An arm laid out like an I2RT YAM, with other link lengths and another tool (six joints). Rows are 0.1 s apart.
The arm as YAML. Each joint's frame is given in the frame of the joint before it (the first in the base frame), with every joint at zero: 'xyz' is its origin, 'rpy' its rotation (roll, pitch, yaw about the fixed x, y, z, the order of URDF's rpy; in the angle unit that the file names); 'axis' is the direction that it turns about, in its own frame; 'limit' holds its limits. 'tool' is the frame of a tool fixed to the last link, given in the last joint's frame.
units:
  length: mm
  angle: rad
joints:
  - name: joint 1
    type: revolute
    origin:
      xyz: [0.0, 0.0, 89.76]
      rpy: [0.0, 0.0, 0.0]
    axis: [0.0, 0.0, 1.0]
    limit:
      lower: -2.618
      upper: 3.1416
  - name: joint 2
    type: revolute
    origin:
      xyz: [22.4, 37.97, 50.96]
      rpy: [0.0, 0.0, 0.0]
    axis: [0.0, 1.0, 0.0]
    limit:
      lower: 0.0
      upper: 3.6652
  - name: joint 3
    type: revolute
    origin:
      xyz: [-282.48, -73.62, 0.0]
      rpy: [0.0, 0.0, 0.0]
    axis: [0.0, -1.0, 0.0]
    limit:
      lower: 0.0
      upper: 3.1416
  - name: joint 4
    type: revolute
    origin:
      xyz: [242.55, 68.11, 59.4]
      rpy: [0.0, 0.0, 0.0]
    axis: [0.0, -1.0, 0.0]
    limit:
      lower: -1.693
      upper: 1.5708
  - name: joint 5
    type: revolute
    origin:
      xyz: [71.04, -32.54, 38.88]
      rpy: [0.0, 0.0, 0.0]
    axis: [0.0, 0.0, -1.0]
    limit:
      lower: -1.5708
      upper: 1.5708
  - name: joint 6
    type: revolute
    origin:
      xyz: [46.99, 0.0, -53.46]
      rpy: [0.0, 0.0, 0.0]
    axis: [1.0, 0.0, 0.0]
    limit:
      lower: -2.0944
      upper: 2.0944
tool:
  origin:
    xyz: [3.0, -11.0, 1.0]
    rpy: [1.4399, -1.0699, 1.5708]
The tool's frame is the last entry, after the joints.
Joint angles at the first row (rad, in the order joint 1, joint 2, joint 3, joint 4, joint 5, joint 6):
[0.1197, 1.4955, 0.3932, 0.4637, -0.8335, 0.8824]
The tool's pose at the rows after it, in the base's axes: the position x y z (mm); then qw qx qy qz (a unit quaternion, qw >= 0):
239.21, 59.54, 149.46, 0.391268, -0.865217, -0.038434, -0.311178
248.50, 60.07, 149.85, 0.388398, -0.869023, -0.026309, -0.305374
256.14, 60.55, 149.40, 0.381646, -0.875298, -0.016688, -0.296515
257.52, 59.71, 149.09, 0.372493, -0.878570, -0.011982, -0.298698
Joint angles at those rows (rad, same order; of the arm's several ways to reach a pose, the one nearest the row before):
[0.1181, 1.5115, 0.4133, 0.4594, -0.8111, 0.9044]
[0.1176, 1.5425, 0.4502, 0.4444, -0.7978, 0.9220]
[0.1185, 1.5695, 0.4868, 0.4105, -0.7808, 0.9262]
[0.1181, 1.5720, 0.4922, 0.4017, -0.7594, 0.9226]

